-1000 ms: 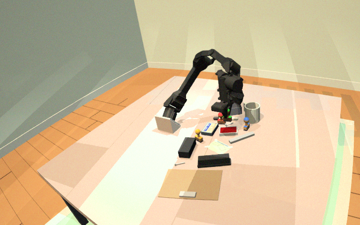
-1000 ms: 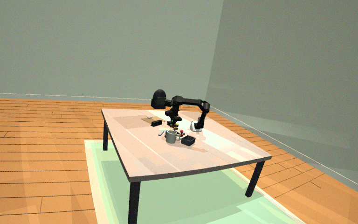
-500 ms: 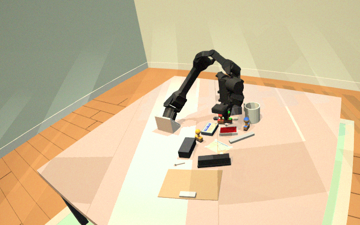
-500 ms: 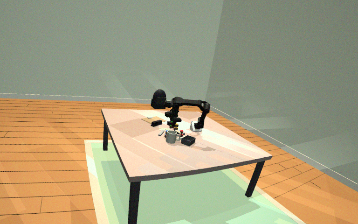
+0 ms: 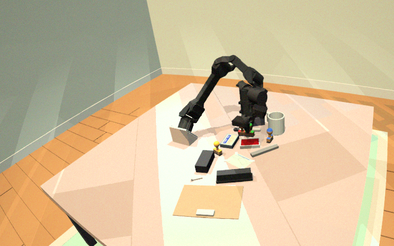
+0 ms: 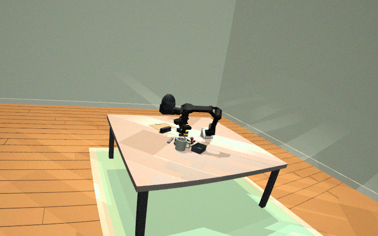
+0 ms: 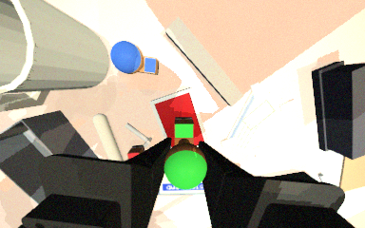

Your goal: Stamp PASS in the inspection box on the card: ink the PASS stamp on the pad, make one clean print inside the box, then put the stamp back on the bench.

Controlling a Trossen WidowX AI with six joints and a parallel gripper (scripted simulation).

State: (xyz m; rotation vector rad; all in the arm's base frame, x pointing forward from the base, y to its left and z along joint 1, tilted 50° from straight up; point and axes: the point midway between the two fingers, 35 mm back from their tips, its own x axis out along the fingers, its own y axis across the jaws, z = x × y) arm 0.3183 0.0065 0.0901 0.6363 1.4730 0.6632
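My gripper tip is 7 cm above the red ink pad. Also, from my gripper tip: green-knobbed stamp (right at my gripper tip); grey bar (8 cm ahead, 2 cm to the right, 7 cm below); red-knobbed stamp (7 cm behind, 6 cm to the left, 5 cm below).
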